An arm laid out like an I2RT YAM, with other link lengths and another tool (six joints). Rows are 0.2 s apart.
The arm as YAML. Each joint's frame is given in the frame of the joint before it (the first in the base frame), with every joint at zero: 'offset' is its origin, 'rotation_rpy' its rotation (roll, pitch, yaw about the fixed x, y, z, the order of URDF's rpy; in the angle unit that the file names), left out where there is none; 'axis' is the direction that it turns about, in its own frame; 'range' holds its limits. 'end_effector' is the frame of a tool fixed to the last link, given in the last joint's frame.
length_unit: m
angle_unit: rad
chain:
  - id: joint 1
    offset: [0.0, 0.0, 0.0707]
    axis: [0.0, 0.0, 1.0]
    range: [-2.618, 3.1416]
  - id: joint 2
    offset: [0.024, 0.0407, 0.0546]
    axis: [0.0, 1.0, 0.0]
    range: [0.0, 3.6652]
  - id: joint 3
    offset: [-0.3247, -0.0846, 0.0]
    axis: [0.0, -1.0, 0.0]
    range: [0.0, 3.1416]
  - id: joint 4
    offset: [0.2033, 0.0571, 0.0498]
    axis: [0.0, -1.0, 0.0]
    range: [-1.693, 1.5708]
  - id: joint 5
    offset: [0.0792, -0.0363, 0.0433]
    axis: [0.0, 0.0, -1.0]
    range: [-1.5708, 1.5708]
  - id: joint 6
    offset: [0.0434, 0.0, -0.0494]
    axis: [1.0, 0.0, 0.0]
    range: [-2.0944, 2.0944]
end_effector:
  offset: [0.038, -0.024, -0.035]
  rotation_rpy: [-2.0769, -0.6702, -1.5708]
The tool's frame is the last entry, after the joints.
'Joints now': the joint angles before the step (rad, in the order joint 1, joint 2, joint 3, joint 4, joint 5, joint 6). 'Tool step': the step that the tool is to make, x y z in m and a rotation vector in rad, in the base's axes. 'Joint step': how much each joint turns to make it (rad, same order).
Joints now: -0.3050 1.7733 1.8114 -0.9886 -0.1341 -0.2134
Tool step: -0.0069 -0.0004 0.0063 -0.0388 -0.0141 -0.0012
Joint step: 0.0012 -0.0298 -0.0190 0.0122 0.0279 -0.0176
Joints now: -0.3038 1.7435 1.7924 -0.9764 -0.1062 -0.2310
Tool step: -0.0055 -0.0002 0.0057 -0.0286 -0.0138 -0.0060
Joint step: 0.0009 -0.0236 -0.0116 0.0089 0.0226 -0.0087
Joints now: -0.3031 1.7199 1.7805 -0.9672 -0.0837 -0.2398
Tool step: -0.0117 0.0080 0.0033 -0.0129 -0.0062 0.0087
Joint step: 0.0158 -0.0479 -0.0460 0.0077 0.0126 -0.0010
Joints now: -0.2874 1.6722 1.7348 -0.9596 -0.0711 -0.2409
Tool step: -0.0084 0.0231 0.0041 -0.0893 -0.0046 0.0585
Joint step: 0.0877 -0.0674 -0.0767 0.0344 0.0846 -0.0317
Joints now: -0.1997 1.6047 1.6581 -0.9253 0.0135 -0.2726
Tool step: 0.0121 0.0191 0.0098 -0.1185 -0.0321 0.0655
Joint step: 0.0964 -0.0075 -0.0013 0.0468 0.1045 -0.0515
